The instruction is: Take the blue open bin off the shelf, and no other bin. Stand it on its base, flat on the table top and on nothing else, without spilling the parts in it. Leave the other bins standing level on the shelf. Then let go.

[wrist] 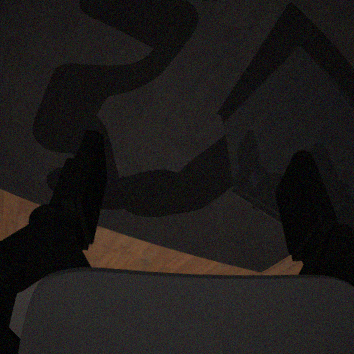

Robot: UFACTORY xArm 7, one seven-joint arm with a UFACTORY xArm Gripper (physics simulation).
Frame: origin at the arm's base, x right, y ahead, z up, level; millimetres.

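Seen in the pictures: gripper, fingertip midpoint: (197, 162).
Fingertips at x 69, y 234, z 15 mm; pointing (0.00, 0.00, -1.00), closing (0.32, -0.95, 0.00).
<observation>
A point is followed by its place in that frame.
My gripper (197, 162) @[y 234, x 69, z 16 mm] is open, with its two black fingers wide apart at the left and right of the wrist view and nothing between them. It is over a dark grey surface (165, 120) @[y 198, x -85, z -237 mm], which looks like the table top. How high it hangs above that surface is hard to tell in the dim light. The blue open bin, the other bins and the shelf do not show in the wrist view.
Dark shadows of the arm and of an angular shape lie across the grey surface. Its edge runs slantwise across the lower part of the view, with a strip of brown wooden floor (150, 250) beyond it. The grey gripper body fills the bottom.
</observation>
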